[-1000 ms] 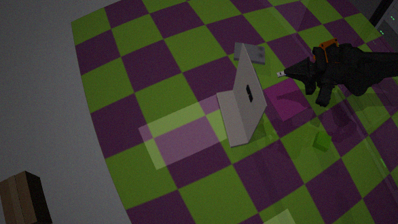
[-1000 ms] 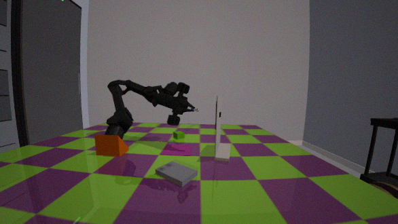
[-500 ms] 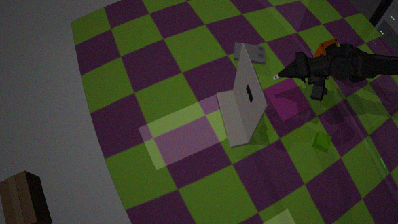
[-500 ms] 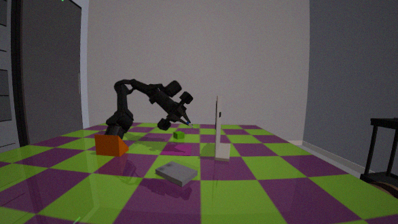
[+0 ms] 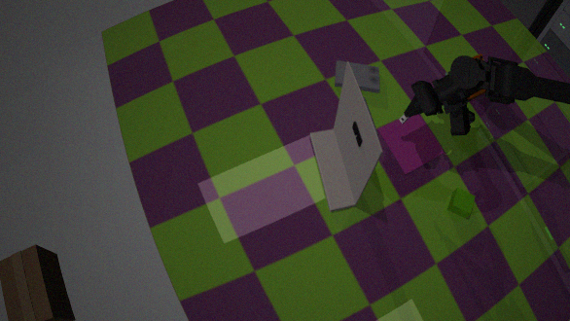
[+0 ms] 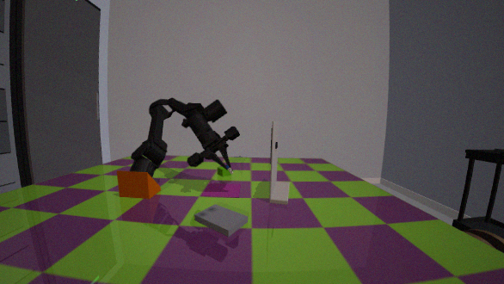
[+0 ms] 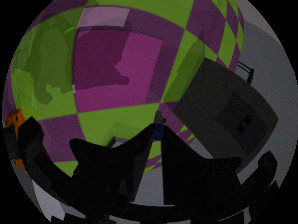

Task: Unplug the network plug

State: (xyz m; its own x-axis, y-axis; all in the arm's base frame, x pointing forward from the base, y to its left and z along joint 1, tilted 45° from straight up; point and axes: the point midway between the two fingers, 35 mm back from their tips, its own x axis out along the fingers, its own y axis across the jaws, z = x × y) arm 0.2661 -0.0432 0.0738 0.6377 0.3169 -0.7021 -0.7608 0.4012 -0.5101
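My gripper tip is now 20 mm past the magenta marked square, 30 mm to the right of it and 80 mm above it. Also, from my gripper tip: flat grey block: 10 mm behind, 170 mm to the right, 80 mm below; upright panel: 160 mm ahead, 10 mm to the left, 20 mm above; network plug: right at my gripper tip.
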